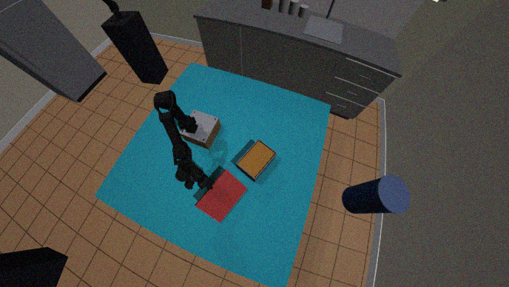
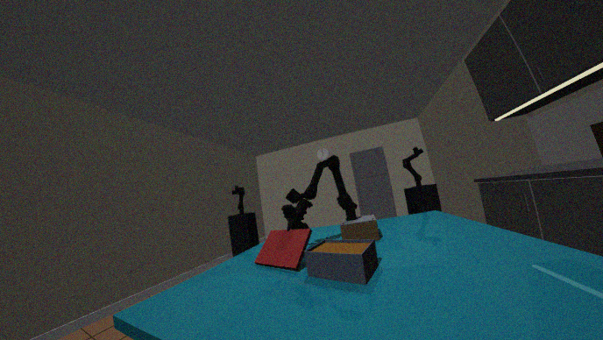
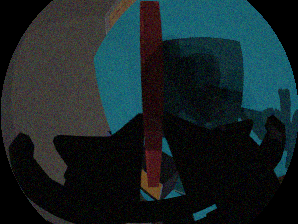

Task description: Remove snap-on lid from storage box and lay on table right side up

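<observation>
The red lid lies 60 mm ahead of my gripper tip, 50 mm below it and 30 mm to the right of it. Round my gripper tip: dark storage box (220 mm to the left, 200 mm ahead, 80 mm below).
</observation>
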